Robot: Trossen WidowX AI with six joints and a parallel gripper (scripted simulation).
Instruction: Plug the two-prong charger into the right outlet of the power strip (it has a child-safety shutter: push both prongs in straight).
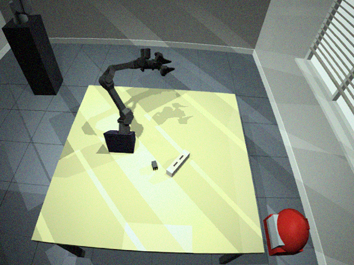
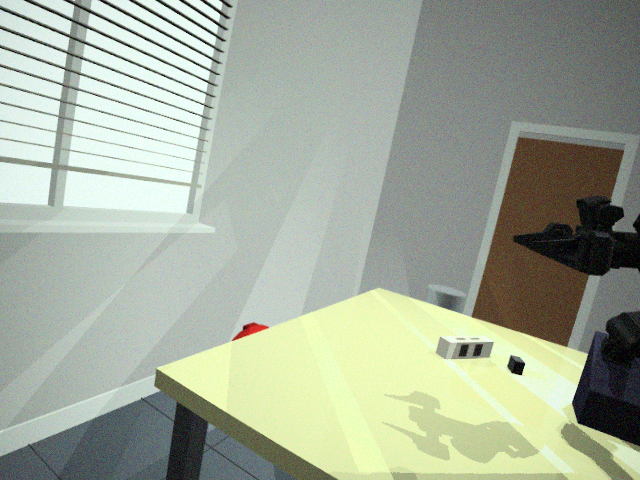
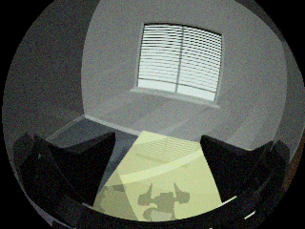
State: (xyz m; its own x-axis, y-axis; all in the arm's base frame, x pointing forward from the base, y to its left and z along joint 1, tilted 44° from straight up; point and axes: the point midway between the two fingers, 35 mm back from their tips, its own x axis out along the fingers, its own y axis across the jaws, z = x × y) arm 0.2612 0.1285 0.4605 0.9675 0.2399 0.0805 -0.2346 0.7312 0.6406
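My gripper tip is now 57 cm to the left of the charger, 38 cm above it and 10 cm past it.
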